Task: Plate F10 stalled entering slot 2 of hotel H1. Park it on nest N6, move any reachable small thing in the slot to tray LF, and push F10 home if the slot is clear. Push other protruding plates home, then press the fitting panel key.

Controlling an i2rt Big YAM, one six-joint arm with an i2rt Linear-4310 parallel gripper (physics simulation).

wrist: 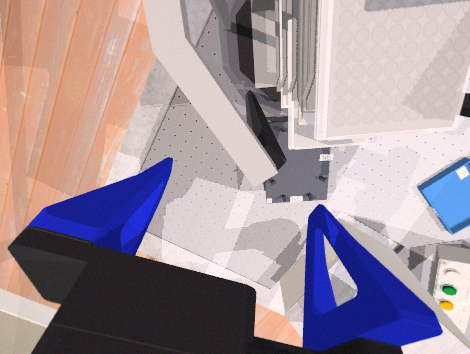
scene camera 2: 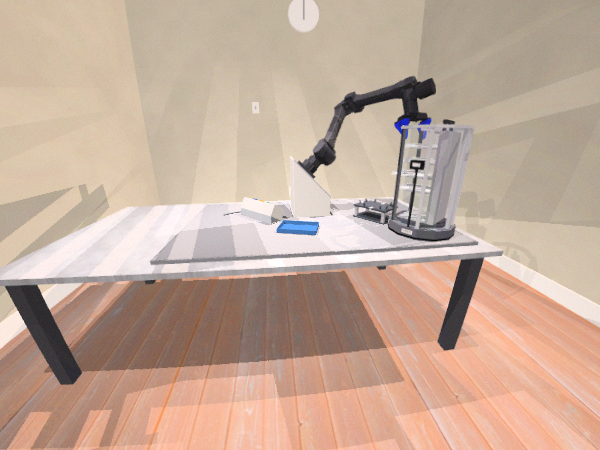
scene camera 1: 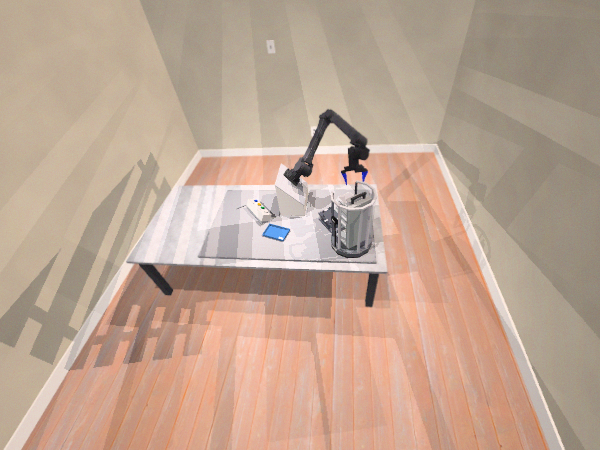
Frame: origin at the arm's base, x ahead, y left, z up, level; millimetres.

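Where they show: gripper, between the fingertips: (wrist: pixel 245 188) (scene camera 2: pixel 414 139) (scene camera 1: pixel 354 183); arm's base, origin of its link: (scene camera 2: pixel 305 170) (scene camera 1: pixel 291 177).
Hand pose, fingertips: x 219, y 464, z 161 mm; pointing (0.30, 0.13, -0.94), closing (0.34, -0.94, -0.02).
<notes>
Each offset is from my fingertips to the centre of the thing. "pt": to the spot under its first point.
My gripper (scene camera 1: pixel 355 181) (scene camera 2: pixel 413 134) (wrist: pixel 245 188) is open and empty, pointing down at the height of the hotel's top rim, on its arm side. Hotel H1 @[pt dx +256, dy +31, dz -308 mm] (scene camera 1: pixel 352 252) (scene camera 2: pixel 422 231) is a round, open-framed tower at the table's right end. Several pale plates lie in its slots. In the wrist view a dimpled white plate @[dx +124, dy -10, dz -26 mm] (wrist: pixel 395 75) is uppermost, and a lower plate's clear corner @[pt dx +38, dy -56, dz -125 mm] (wrist: pixel 305 142) sticks out past it over nest N6. No plate label is readable; the slot's inside is hidden. Nest N6 @[dx -10, dy -136, dz -314 mm] (scene camera 1: pixel 325 219) (scene camera 2: pixel 372 206) (wrist: pixel 300 175) is dark and low, with no plate resting on it. Tray LF @[dx +147, dy -488, dz -343 mm] (scene camera 1: pixel 276 232) (scene camera 2: pixel 298 227) (wrist: pixel 450 197) is blue and looks empty.
The key panel @[dx -12, dy -666, dz -310 mm] (scene camera 1: pixel 259 210) (scene camera 2: pixel 262 210) with coloured keys stands left of the white wedge-shaped arm base (scene camera 1: pixel 291 197) (scene camera 2: pixel 310 195). The hotel's pale rim @[pt dx +34, dy +43, dz +42 mm] (wrist: pixel 215 110) and a dark upright post @[dx +29, dy +11, dz -140 mm] (wrist: pixel 265 130) stand near my fingers. A dark handle @[pt dx +152, dy +41, dz +24 mm] (scene camera 1: pixel 359 198) tops the hotel.
</notes>
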